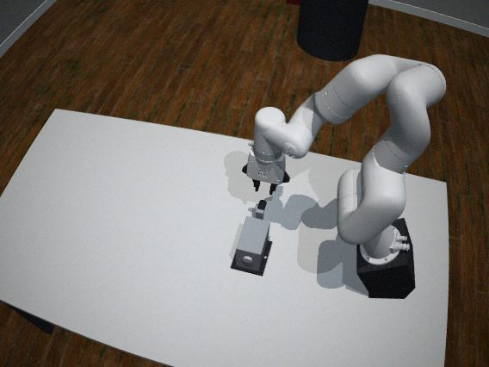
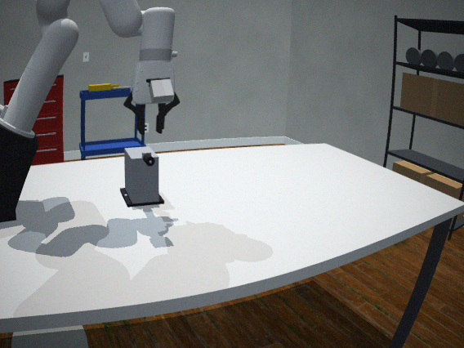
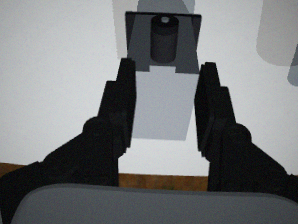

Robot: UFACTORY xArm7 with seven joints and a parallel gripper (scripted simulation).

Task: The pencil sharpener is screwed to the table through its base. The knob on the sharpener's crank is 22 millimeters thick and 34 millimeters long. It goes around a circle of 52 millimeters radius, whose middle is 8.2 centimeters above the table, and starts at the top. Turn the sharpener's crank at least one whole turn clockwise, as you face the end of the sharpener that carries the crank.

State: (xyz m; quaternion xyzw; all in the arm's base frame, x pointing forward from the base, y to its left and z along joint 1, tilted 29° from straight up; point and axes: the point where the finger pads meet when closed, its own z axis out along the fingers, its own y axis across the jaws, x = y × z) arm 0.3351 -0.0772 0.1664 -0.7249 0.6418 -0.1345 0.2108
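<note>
The dark crank knob is 20 mm to the left of my hand and 90 mm below it.
</note>
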